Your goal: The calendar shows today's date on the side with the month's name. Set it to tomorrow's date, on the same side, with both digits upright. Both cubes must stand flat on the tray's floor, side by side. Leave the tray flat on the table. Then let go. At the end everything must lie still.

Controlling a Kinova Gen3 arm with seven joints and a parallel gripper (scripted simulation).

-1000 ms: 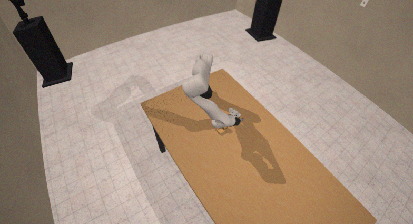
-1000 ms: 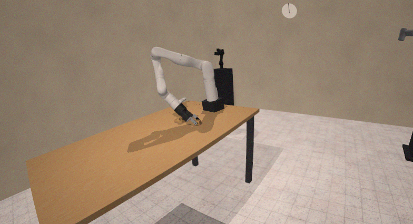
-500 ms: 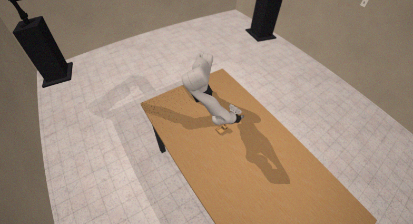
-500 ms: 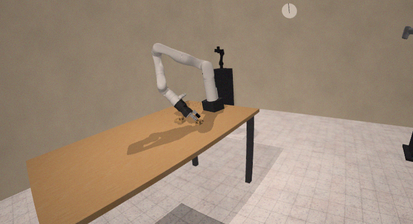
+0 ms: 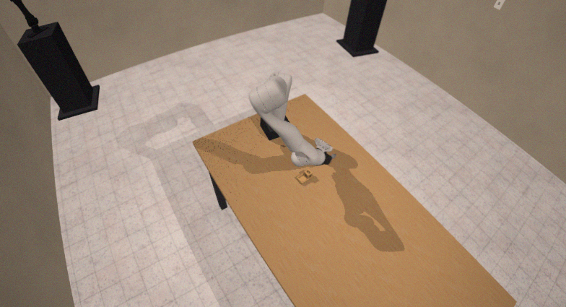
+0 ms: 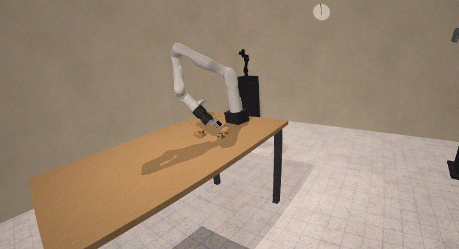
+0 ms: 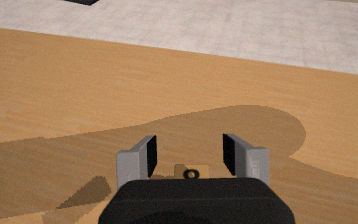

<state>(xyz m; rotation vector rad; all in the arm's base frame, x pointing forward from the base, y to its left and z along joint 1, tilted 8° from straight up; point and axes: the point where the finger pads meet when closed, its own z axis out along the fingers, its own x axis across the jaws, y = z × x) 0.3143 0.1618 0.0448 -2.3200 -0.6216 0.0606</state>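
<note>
Right now the wooden date cube is 1 cm to the left of my hand and 7 cm below it. The rest, counted from my hand: wooden tray 4 cm ahead, 15 cm to the right, 8 cm below.
</note>
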